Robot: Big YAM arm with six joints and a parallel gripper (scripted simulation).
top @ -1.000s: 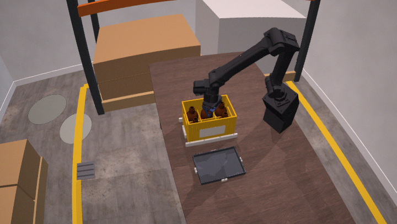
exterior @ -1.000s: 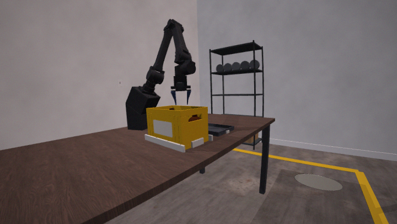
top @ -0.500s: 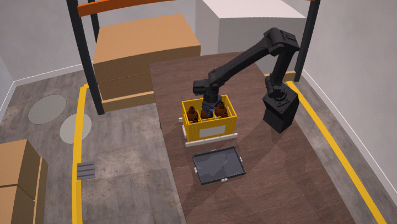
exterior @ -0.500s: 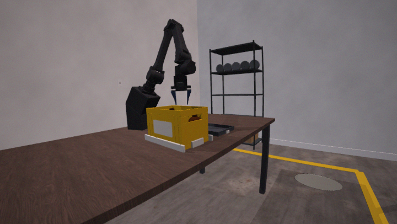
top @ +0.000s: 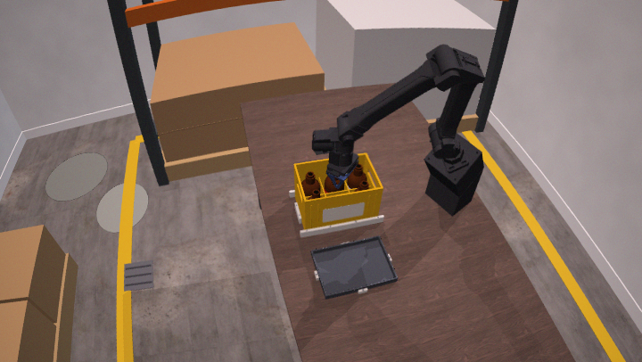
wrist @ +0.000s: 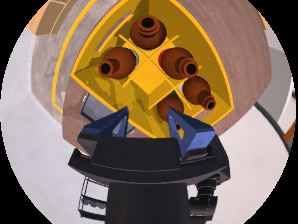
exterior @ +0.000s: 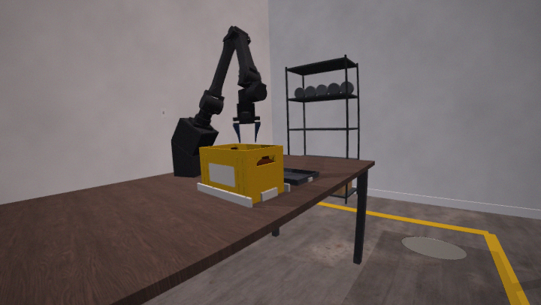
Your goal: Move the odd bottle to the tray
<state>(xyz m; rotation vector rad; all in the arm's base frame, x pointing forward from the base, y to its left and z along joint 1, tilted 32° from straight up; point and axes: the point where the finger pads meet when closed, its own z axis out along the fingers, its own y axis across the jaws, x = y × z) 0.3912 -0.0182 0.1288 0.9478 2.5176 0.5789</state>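
Now: the yellow crate 11 cm below my hand, 4 cm to the right of it and 1 cm ahead of it. Round my hand: glass bottle: 11 cm below, 9 cm ahead, 2 cm to the left; dark tray: 23 cm to the left, 18 cm below, 2 cm behind.
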